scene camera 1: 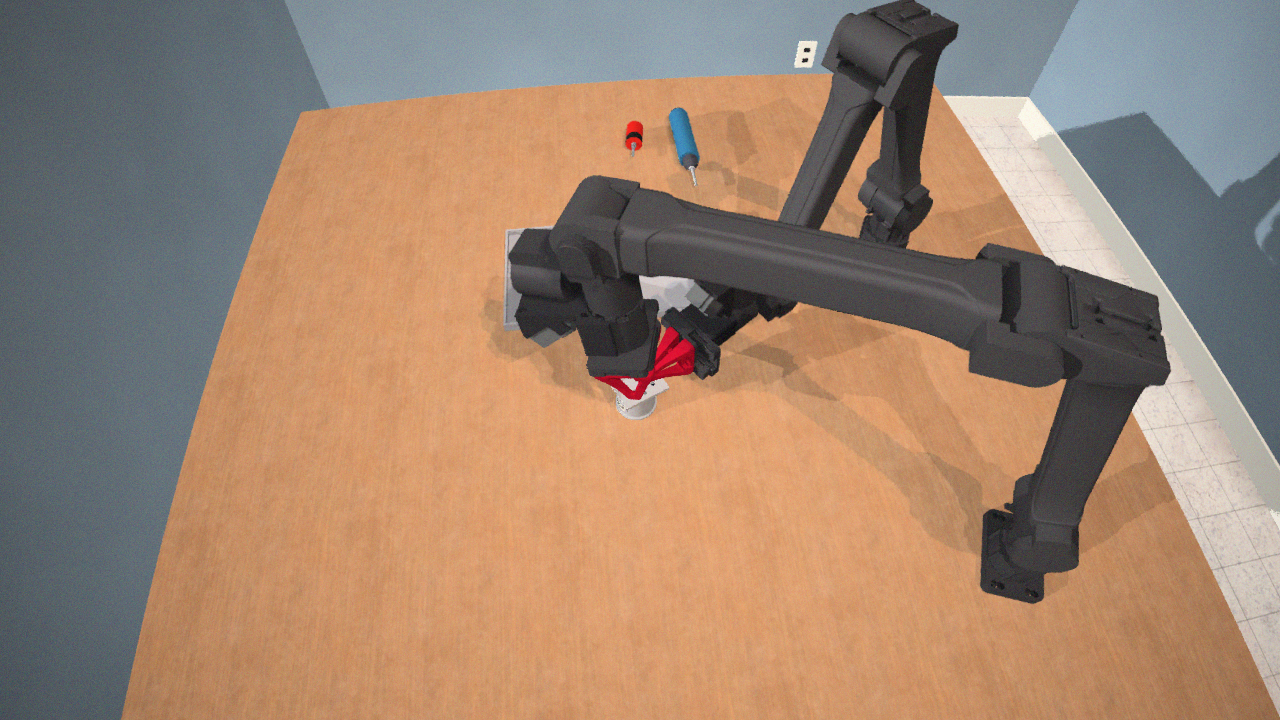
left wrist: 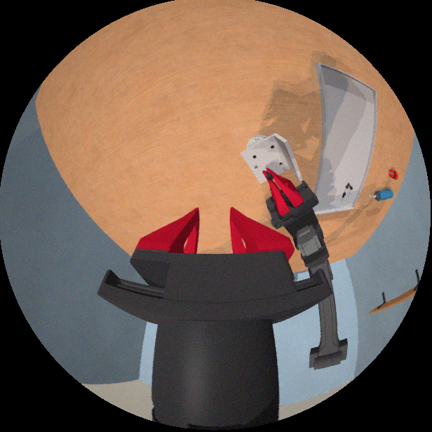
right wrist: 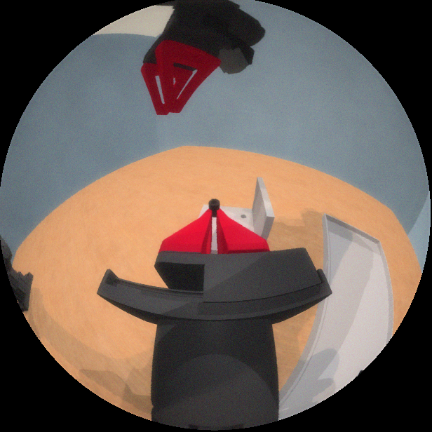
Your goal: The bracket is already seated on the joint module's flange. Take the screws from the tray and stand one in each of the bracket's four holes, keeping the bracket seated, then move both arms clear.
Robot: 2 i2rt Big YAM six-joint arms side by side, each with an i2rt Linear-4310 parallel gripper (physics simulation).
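Where they show: left gripper, fingertip midpoint: (scene camera 1: pixel 637 387); left arm's base, origin of the base link: (scene camera 1: pixel 1009 557).
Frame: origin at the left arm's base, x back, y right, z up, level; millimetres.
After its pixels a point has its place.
Note:
The pale bracket (scene camera 1: pixel 660 388) @(x -543, y 88, z 66 mm) (left wrist: pixel 265 151) (right wrist: pixel 263 210) sits on the round white joint module (scene camera 1: pixel 636 410) @(x -572, y 65, z 26 mm) (left wrist: pixel 256 139). Three dark holes show in the left wrist view; I cannot tell whether any holds a screw. My right gripper (left wrist: pixel 265 170) (right wrist: pixel 213 213) is shut on a black screw (left wrist: pixel 269 176) (right wrist: pixel 214 203), over the bracket's near edge; whether the screw touches the plate is unclear. My left gripper (scene camera 1: pixel 635 395) @(x -555, y 13, z 184 mm) (left wrist: pixel 214 212) (right wrist: pixel 166 113) is part open and empty, raised above the bracket. Several black screws (left wrist: pixel 348 187) lie in the grey tray (scene camera 1: pixel 508 291) @(x -855, y 233, z 4 mm) (left wrist: pixel 350 120) (right wrist: pixel 350 285).
A red screwdriver (scene camera 1: pixel 634 135) @(x -761, y 669, z 34 mm) (left wrist: pixel 393 174) and a blue driver (scene camera 1: pixel 682 136) @(x -664, y 688, z 39 mm) (left wrist: pixel 384 195) lie beyond the tray. In the scene view the left arm (scene camera 1: pixel 805 259) @(x -412, y 1, z 473 mm) crosses over the tray and the right arm's gripper, hiding much of both. The two grippers overlap in that view.

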